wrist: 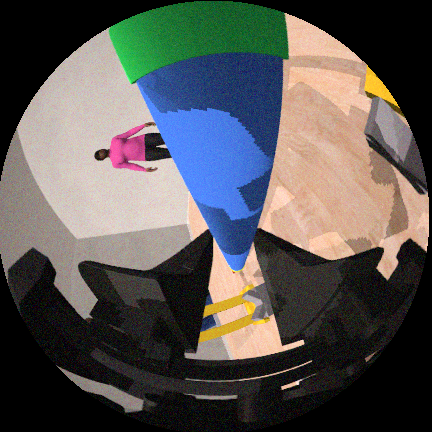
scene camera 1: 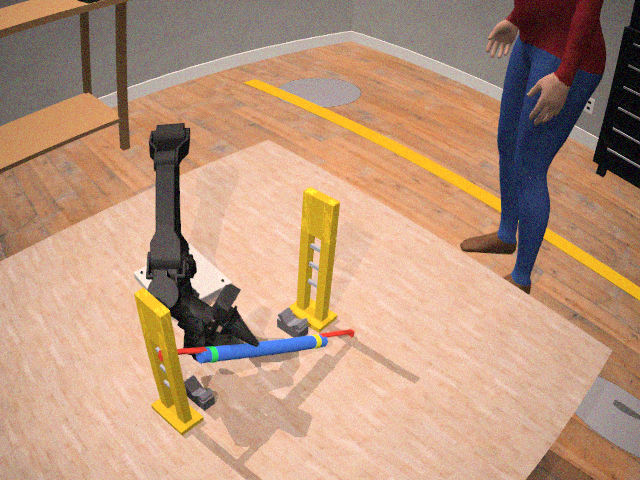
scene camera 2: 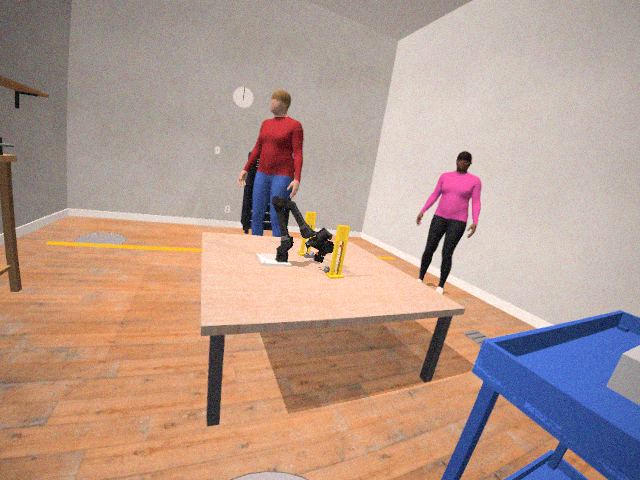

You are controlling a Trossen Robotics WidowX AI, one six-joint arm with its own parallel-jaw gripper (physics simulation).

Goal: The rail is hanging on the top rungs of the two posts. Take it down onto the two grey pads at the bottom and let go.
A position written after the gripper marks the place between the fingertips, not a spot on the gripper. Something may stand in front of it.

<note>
The gripper [scene camera 1: 255, 349] grips a blue rail [scene camera 1: 210, 354]. Also in view: a yellow post [scene camera 1: 156, 323], a grey pad [wrist: 380, 136] and a yellow post [wrist: 218, 306].
The gripper shows as well in the wrist view [wrist: 233, 234].
</note>
